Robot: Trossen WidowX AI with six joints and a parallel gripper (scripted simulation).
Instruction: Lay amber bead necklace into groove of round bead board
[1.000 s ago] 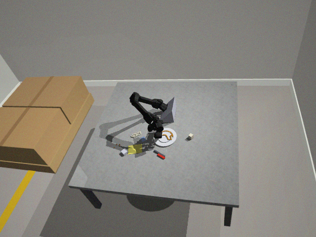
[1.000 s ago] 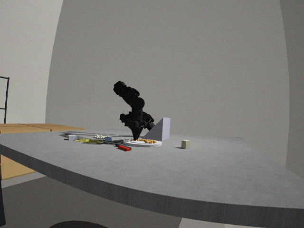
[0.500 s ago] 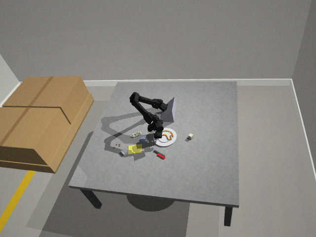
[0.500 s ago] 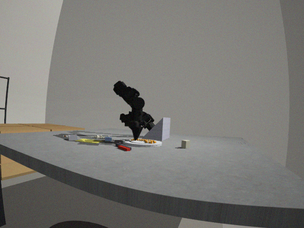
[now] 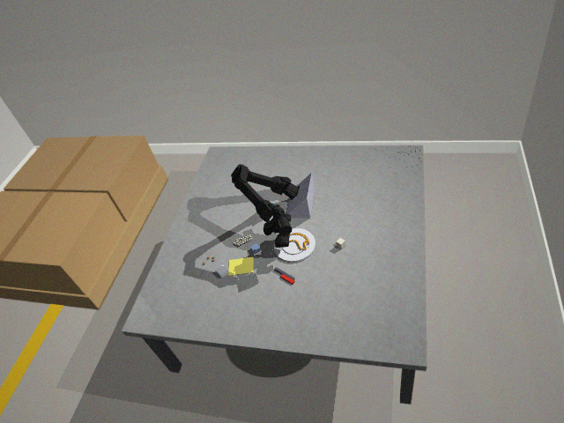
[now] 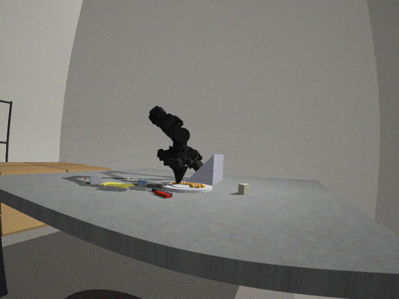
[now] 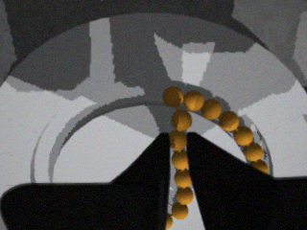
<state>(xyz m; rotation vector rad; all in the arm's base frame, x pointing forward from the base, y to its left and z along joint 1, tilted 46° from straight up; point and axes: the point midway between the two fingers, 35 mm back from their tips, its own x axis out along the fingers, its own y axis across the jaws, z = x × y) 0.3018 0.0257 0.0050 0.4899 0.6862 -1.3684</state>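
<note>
The round bead board lies 10 mm ahead of my gripper tip, 40 mm to the left of it and 10 mm below it. Round my gripper tip: blue cube (50 mm ahead, 140 mm to the right, 10 mm below); then yellow sheet (160 mm ahead, 190 mm to the right, 10 mm below); then red-handled tool (190 mm ahead, 40 mm to the left, 10 mm below).
</note>
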